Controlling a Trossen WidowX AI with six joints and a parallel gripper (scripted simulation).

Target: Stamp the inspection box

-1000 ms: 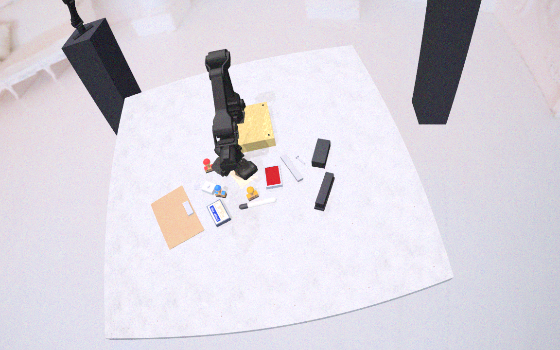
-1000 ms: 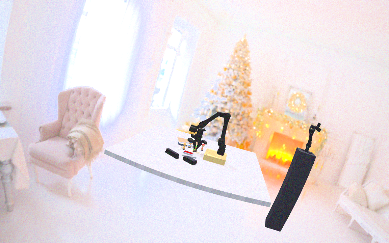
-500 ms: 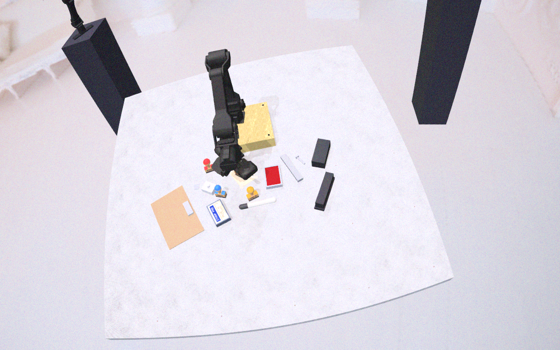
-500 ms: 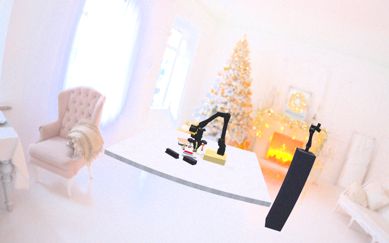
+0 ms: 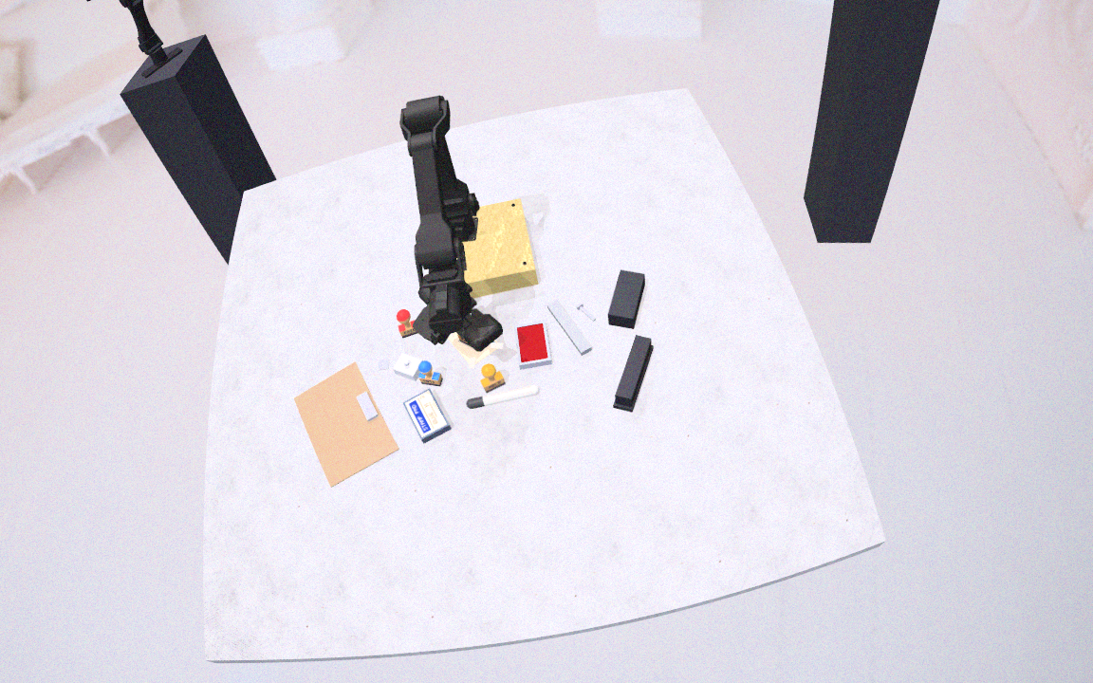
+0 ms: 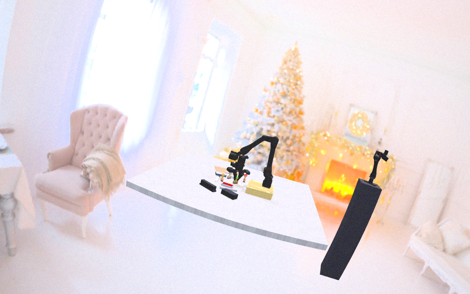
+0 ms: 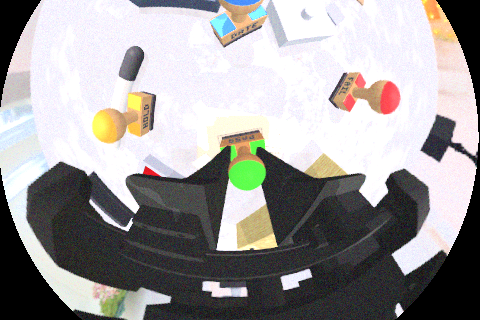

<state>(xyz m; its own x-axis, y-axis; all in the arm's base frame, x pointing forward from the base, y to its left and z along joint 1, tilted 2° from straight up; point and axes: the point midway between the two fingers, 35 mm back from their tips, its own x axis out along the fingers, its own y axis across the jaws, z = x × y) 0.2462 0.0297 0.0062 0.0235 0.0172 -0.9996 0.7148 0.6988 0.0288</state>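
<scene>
Right now my gripper tip is right at the green-knobbed stamp. From my gripper tip the other things lie so: orange-knobbed stamp: 100 mm ahead, 50 mm to the left; blue-knobbed stamp: 80 mm ahead, 70 mm to the right; cream card: 30 mm below.
</scene>
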